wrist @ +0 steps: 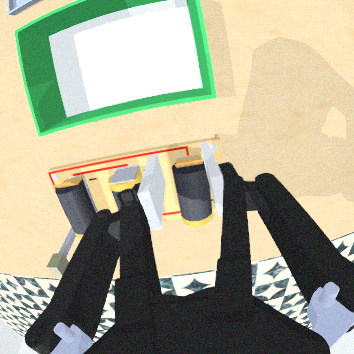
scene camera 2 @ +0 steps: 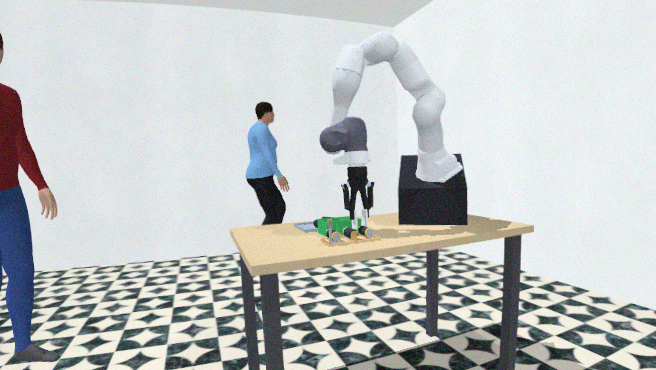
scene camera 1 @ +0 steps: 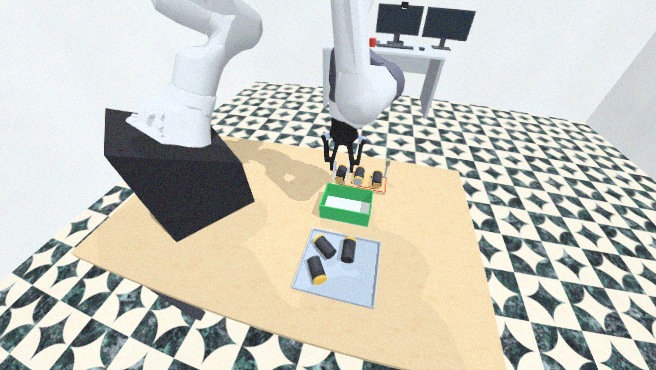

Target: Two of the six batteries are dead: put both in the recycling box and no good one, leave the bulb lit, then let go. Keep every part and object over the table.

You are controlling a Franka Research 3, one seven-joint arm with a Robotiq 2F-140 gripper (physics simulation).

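My gripper [scene camera 1: 342,173] [scene camera 2: 360,221] [wrist: 181,162] is partly open, pointing down, its pads on either side of an end battery [scene camera 1: 341,174] [scene camera 2: 368,232] [wrist: 192,192]; a gap shows beside the left pad in the wrist view. This battery, a middle battery [scene camera 1: 359,175] [scene camera 2: 351,233] [wrist: 124,188] and another end battery [scene camera 1: 377,179] [wrist: 75,205] lie on the circuit board [scene camera 2: 345,242] [wrist: 168,187]. The green recycling box [scene camera 1: 345,215] [scene camera 2: 327,227] [wrist: 209,75] holds no battery. Three batteries lie in the blue-grey tray [scene camera 1: 345,287]. No lit bulb is discernible.
A thin post with a grey block [scene camera 1: 387,164] [scene camera 2: 330,224] [wrist: 57,265] stands at the board's end, away from the gripper. The box stands between the board and the tray. The robot's black base [scene camera 1: 175,185] [scene camera 2: 432,205] stands at the table's side.
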